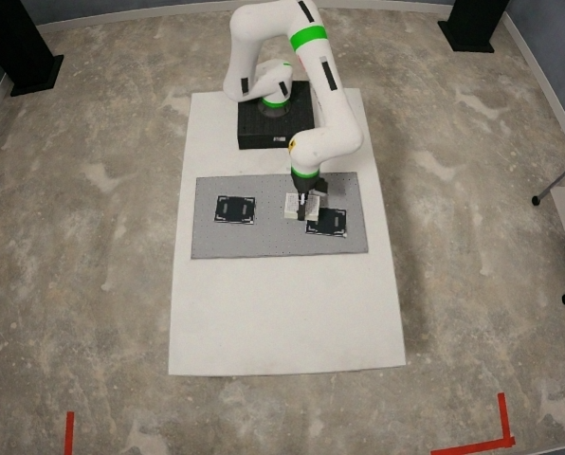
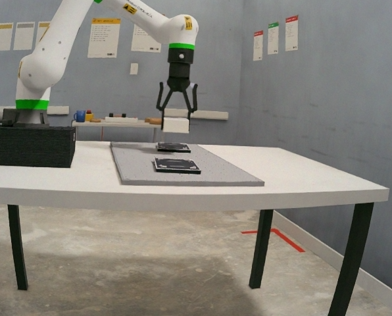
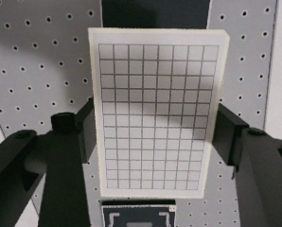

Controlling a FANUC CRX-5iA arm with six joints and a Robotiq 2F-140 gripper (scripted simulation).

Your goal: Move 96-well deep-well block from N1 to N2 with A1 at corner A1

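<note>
Now: hand 10 cm to the right of the plate nest N2, 10 cm above it and 3 cm short of it. From my hand the other things lie so: plate nest 26 cm to the right, 10 cm below, 7 cm behind; A1 label 16 cm to the left, 10 cm below, 10 cm ahead; deep-well block 1 cm below.
</note>
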